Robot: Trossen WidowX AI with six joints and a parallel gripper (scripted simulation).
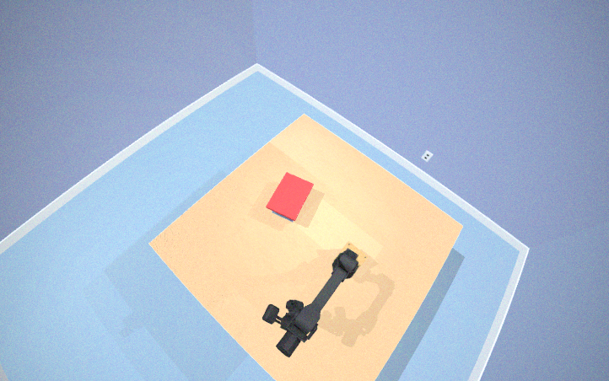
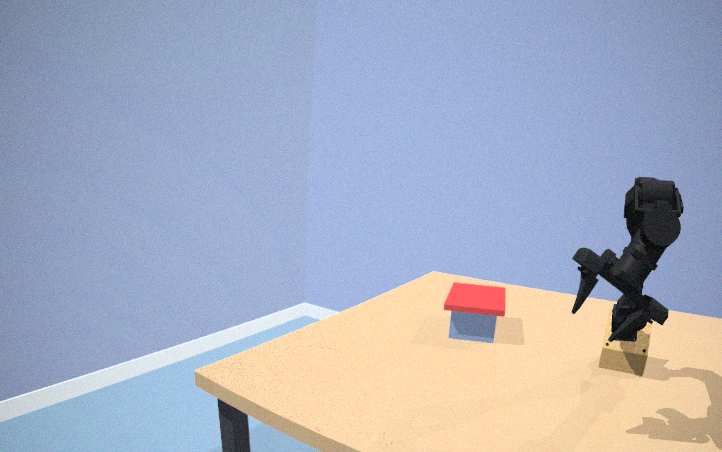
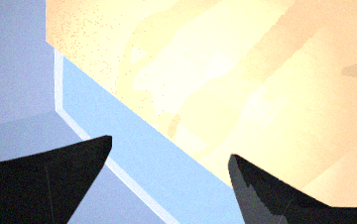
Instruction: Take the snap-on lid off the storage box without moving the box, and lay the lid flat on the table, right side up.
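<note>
Right now the red lid is 330 mm ahead of my gripper tip, 530 mm to the right of it and 140 mm below it. The rest, counted from my gripper tip: blue storage box (330 mm ahead, 530 mm to the right, 190 mm below).
</note>
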